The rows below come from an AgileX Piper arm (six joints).
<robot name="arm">
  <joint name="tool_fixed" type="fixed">
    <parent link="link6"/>
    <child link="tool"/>
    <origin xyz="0 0 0"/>
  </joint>
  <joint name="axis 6" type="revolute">
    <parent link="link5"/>
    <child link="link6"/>
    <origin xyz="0 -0.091 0" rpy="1.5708 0 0"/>
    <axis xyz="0 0 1"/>
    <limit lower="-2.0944" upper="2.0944"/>
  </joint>
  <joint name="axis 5" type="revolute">
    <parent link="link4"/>
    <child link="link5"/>
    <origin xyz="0 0 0" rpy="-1.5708 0 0"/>
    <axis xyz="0 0 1"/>
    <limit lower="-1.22" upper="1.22"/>
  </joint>
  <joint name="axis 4" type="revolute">
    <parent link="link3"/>
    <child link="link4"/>
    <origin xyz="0.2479 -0.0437 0" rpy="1.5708 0 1.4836"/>
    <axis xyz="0 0 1"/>
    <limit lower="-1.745" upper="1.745"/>
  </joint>
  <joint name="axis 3" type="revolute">
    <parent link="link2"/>
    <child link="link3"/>
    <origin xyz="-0.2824 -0.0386 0"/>
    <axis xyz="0 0 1"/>
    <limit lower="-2.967" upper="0"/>
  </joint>
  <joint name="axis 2" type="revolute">
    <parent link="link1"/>
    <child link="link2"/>
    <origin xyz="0 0 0" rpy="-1.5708 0 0"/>
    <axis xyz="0 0 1"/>
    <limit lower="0" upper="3.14"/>
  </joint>
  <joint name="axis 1" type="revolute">
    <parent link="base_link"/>
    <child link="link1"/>
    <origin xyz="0 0 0.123"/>
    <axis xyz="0 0 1"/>
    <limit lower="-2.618" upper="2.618"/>
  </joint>
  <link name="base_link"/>
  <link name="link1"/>
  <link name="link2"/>
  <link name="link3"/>
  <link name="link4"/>
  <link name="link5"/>
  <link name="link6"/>
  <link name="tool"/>
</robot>
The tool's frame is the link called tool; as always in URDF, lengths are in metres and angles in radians.
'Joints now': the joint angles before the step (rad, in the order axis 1, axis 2, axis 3, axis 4, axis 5, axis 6). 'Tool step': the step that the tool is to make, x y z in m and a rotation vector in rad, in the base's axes. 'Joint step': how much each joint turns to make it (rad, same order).
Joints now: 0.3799 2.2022 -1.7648 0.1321 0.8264 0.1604
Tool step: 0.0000 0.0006 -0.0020 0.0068 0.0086 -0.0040
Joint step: -0.0002 0.0045 -0.0003 0.0098 0.0013 0.0006
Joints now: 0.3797 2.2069 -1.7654 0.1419 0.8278 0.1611
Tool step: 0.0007 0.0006 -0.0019 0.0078 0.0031 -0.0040
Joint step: -0.0006 0.0053 -0.0015 0.0093 -0.0038 -0.0004
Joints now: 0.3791 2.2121 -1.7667 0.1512 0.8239 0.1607
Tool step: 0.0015 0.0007 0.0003 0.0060 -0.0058 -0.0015
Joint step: -0.0003 0.0039 -0.0071 0.0043 -0.0043 -0.0010
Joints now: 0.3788 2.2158 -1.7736 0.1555 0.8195 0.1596
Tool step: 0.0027 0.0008 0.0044 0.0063 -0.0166 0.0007
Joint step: -0.0006 0.0013 -0.0179 0.0005 -0.0010 -0.0017
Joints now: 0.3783 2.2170 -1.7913 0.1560 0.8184 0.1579
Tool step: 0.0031 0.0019 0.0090 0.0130 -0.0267 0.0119
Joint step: 0.0000 -0.0024 -0.0277 0.0093 0.0024 -0.0161
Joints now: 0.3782 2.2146 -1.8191 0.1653 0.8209 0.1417
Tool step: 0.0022 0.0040 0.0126 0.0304 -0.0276 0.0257
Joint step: 0.0009 -0.0056 -0.0341 0.0360 0.0080 -0.0380
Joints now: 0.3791 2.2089 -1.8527 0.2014 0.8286 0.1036
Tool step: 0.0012 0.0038 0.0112 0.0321 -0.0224 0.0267
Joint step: 0.0005 -0.0052 -0.0288 0.0413 0.0080 -0.0401
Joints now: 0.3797 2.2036 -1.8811 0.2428 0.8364 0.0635
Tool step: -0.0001 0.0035 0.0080 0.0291 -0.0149 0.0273
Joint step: 0.0009 -0.0048 -0.0176 0.0421 0.0057 -0.0404
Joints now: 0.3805 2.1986 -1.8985 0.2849 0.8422 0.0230
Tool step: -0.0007 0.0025 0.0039 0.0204 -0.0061 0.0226
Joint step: 0.0006 -0.0027 -0.0069 0.0339 0.0040 -0.0333
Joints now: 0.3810 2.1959 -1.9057 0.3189 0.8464 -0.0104
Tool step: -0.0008 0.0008 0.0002 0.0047 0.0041 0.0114
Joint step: 0.0002 -0.0003 -0.0002 0.0130 0.0063 -0.0143
